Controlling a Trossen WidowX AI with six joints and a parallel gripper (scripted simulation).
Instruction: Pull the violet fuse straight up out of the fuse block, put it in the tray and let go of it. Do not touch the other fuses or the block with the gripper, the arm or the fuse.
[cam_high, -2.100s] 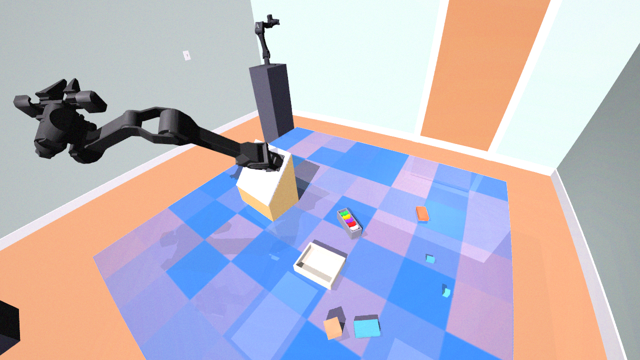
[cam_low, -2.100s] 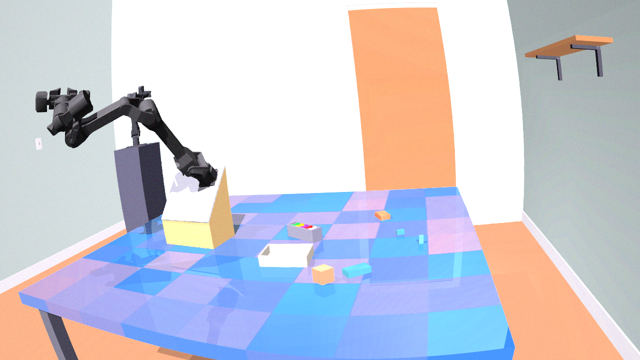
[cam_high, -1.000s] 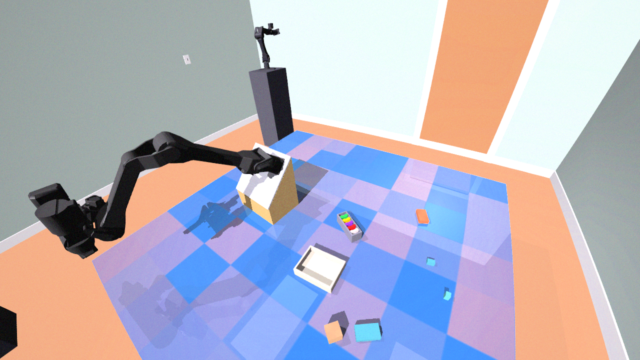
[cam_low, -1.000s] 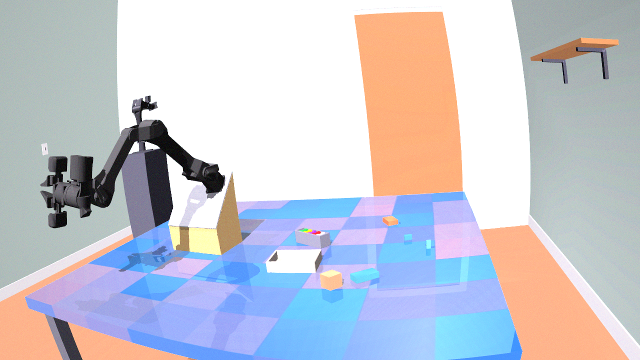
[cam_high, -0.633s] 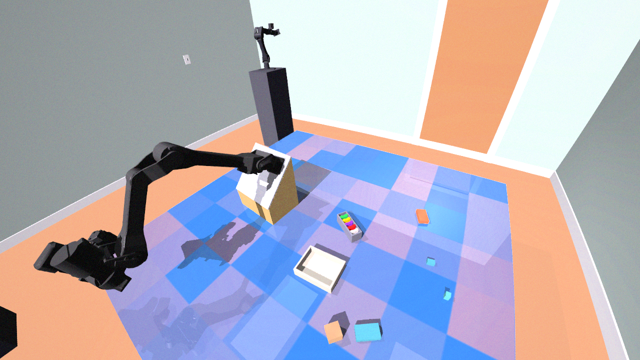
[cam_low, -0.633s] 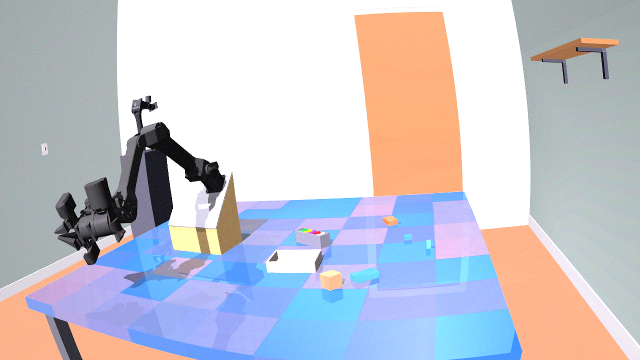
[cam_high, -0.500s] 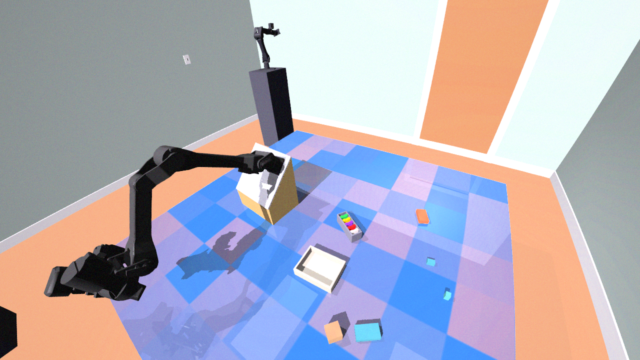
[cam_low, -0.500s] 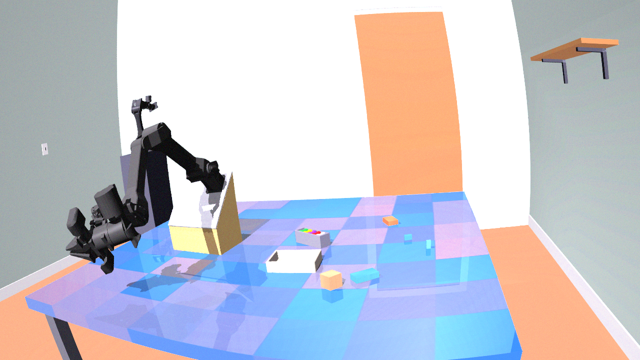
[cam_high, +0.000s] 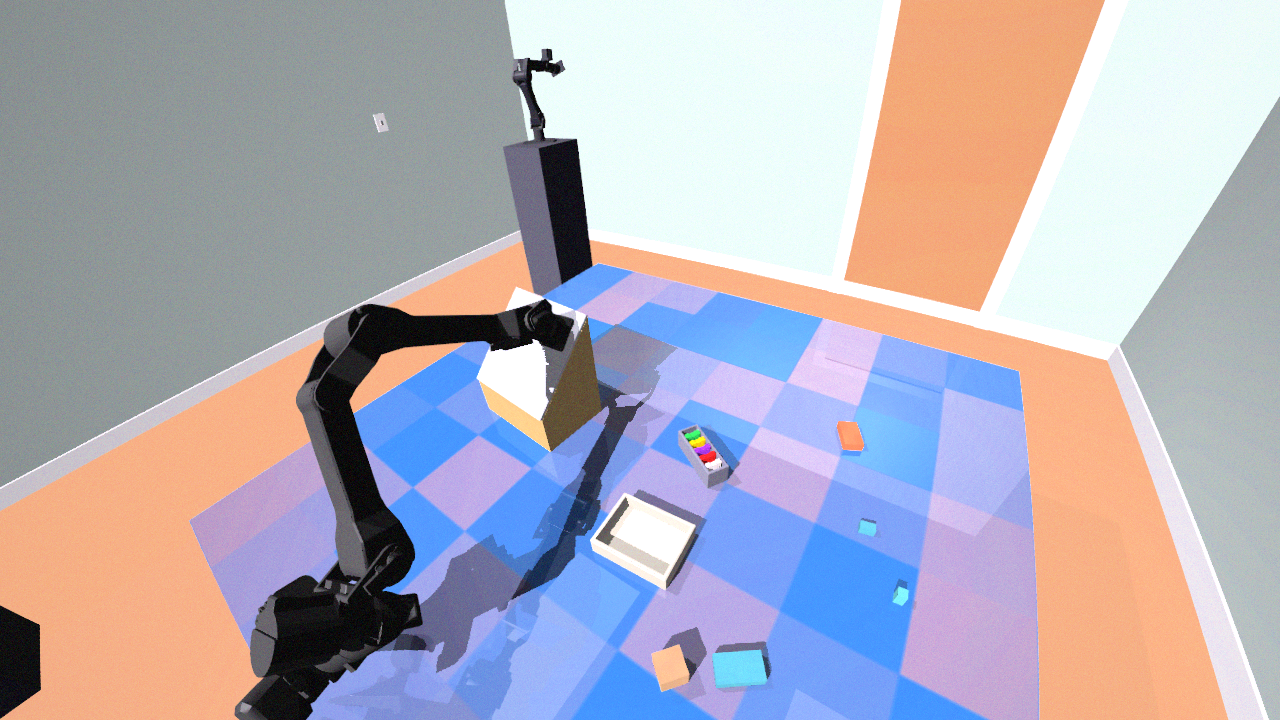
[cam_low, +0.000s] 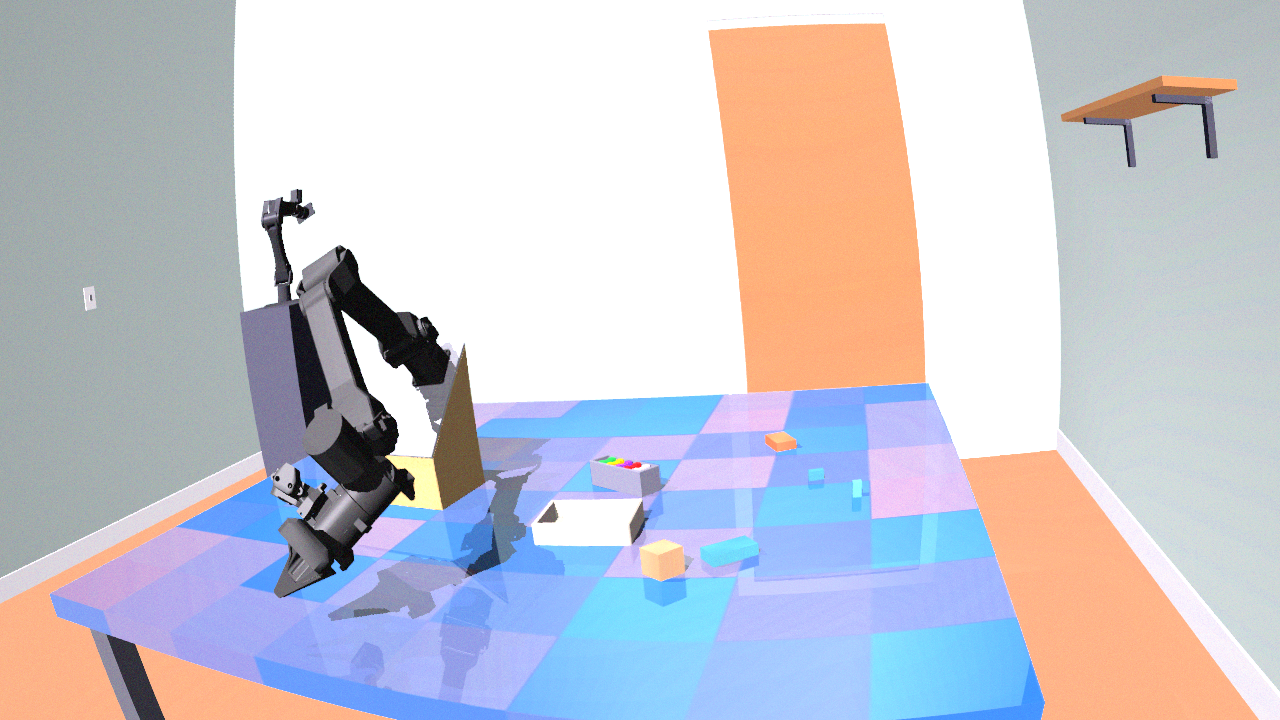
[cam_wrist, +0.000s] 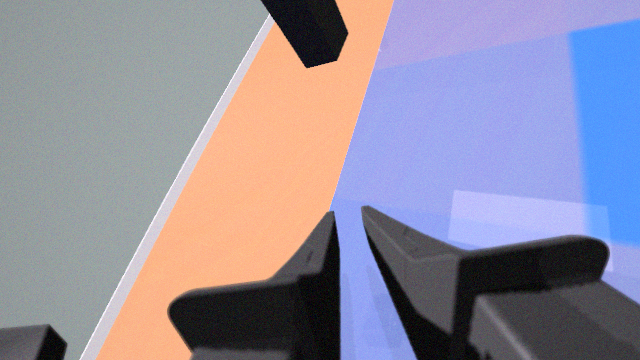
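The violet fuse lies 220 mm ahead of my gripper tip, 630 mm to the left of it and 40 mm below it. From my gripper tip the other things lie so: cyan block: 430 mm ahead, 350 mm to the left, 60 mm below; cube: 360 mm ahead, 300 mm to the left, 50 mm below; white tray: 230 mm ahead, 430 mm to the left, 60 mm below.
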